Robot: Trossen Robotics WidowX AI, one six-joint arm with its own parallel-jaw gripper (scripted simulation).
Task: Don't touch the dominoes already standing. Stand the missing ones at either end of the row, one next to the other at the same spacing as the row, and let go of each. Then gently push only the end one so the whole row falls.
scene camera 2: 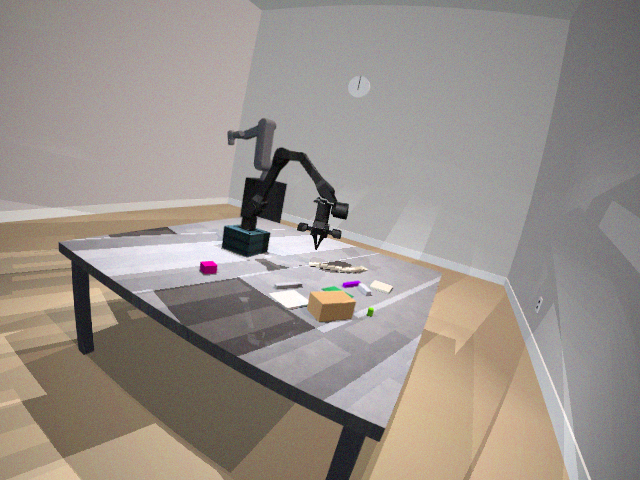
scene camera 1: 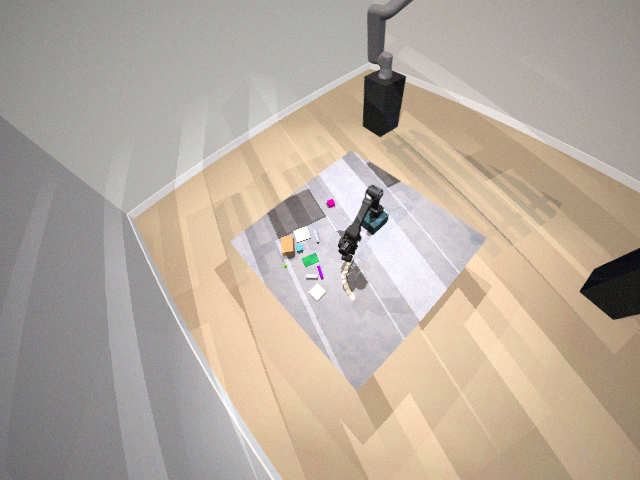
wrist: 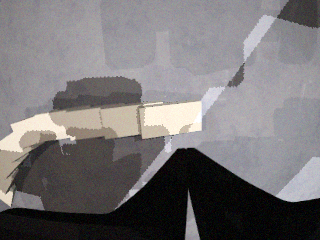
Labels:
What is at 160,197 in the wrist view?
My gripper.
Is my gripper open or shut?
Shut.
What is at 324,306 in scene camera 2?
An orange box.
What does my gripper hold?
Nothing.

